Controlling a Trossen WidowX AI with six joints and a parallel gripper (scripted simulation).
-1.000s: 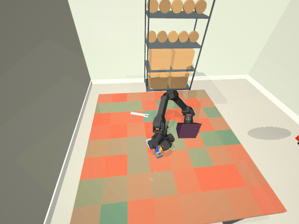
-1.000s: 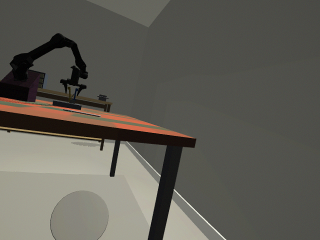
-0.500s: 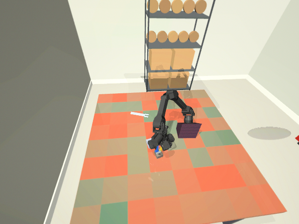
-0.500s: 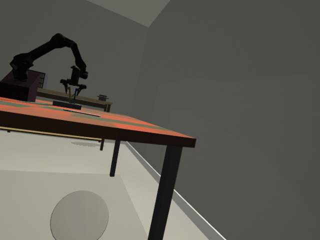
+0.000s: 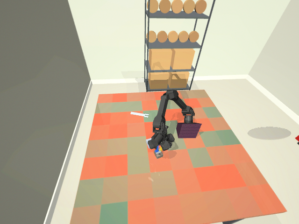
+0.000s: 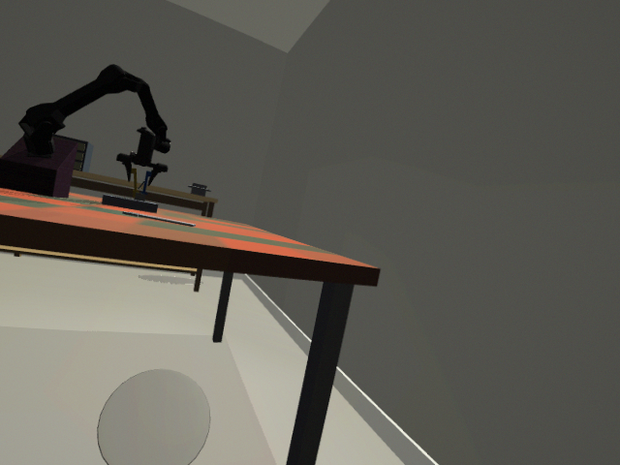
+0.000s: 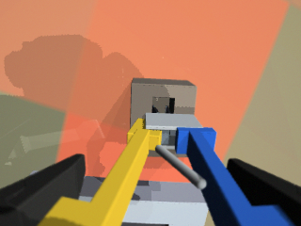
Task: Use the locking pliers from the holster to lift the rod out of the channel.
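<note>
Right now my gripper tip is 2 cm past the yellow handle. The rest, counted from my gripper tip: grey rod (11 cm to the right, 9 cm below, 1 cm behind); tan holster (9 cm below, 1 cm ahead); grey channel block (11 cm to the right, 8 cm below, 1 cm behind).
</note>
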